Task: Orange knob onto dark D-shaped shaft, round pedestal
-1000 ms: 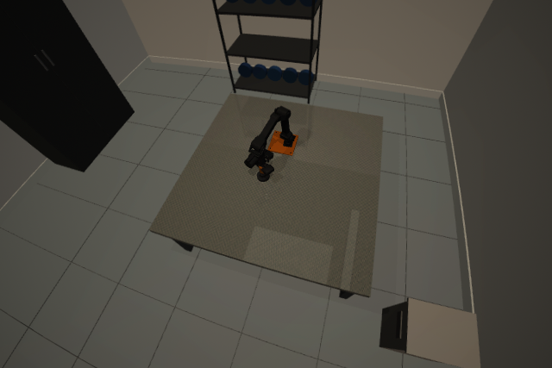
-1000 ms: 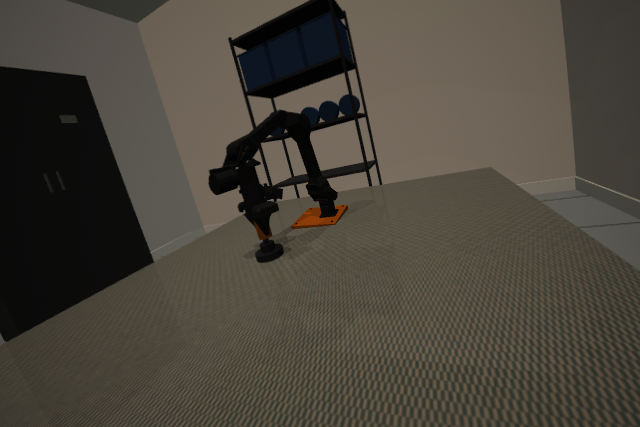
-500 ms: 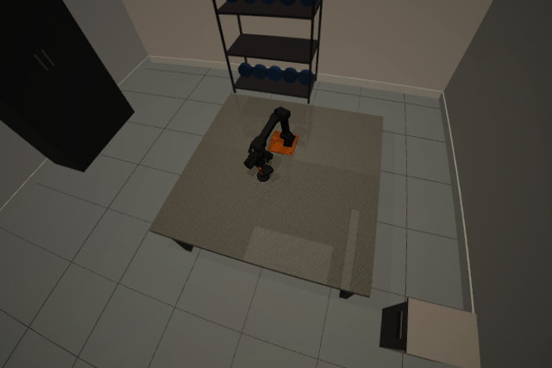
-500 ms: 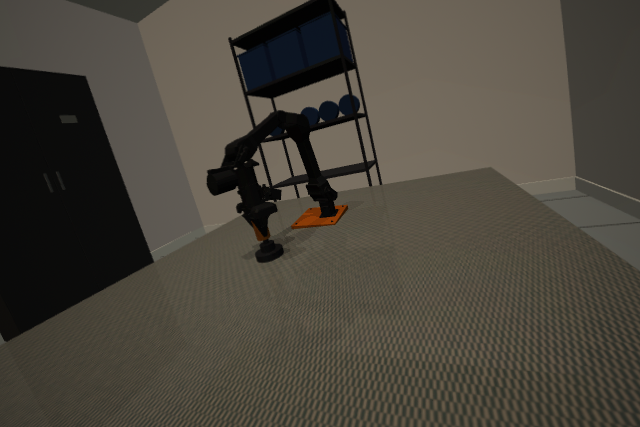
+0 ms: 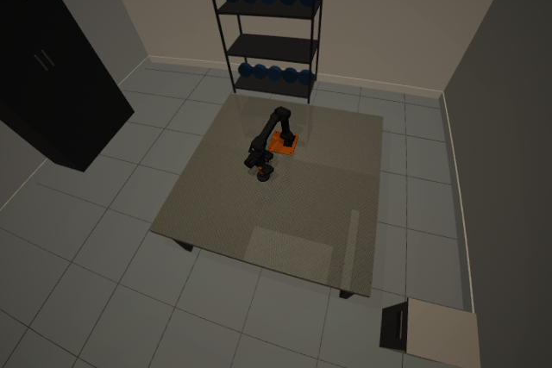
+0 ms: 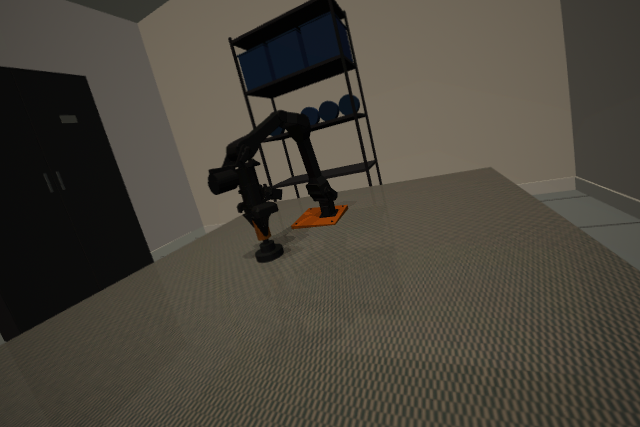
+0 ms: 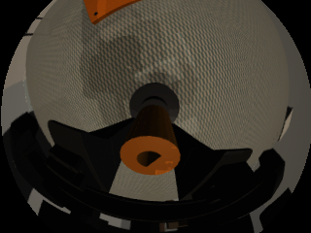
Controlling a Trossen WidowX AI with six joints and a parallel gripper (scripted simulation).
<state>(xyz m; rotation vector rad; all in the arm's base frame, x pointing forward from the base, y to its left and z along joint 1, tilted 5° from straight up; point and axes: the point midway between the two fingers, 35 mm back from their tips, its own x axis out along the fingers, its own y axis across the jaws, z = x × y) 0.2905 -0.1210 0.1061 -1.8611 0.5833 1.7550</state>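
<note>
My gripper tip is now 20 mm below the orange knob. Round my gripper tip: pedestal (40 mm below).
</note>
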